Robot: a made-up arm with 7 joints.
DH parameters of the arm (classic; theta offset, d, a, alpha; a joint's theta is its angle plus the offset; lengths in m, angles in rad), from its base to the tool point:
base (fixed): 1.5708 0.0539 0 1.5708
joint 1: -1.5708 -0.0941 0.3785 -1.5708
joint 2: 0 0.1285 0.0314 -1.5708
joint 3: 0 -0.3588 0.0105 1.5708
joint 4: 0 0.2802 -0.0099 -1.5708
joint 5: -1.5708 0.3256 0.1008 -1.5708
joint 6: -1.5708 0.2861 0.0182 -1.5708
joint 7: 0 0.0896 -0.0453 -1.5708
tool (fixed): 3.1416 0.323 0 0
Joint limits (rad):
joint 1: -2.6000..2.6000
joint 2: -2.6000..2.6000
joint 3: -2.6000..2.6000
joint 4: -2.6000..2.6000
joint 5: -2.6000..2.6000
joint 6: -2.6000..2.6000
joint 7: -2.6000..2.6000
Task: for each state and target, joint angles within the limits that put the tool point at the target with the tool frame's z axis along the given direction. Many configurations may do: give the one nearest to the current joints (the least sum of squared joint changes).
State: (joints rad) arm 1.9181 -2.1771 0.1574 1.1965 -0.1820 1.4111 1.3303
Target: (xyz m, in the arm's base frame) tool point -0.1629 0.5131 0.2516 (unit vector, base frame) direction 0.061 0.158 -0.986
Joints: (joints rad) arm 1.5562 -2.1726 -0.0788 1.2610 -0.0540 1.7446 1.6482
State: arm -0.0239 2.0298 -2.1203 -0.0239 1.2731 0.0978 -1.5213
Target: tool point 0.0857 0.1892 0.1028 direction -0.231 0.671 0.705
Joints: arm -0.2357 1.1021 -2.5704 0.2265 0.6512 0.1438 -2.2947
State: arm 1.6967 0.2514 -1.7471 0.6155 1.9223 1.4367 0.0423
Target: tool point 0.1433 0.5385 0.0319 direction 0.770 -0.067 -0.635
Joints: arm 1.8254 0.9800 -2.0748 0.7380 1.7528 1.4029 0.4690
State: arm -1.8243 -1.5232 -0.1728 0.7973 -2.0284 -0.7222 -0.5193
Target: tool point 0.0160 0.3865 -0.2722 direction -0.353 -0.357 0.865
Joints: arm -1.0452 -0.9637 0.3938 1.4650 -1.6813 -0.7150 0.0153
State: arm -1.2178 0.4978 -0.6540 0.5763 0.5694 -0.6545 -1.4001
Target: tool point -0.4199 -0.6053 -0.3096 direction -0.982 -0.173 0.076
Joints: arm -1.7587 -0.0298 -0.7289 0.0690 0.8422 0.0267 -1.7760
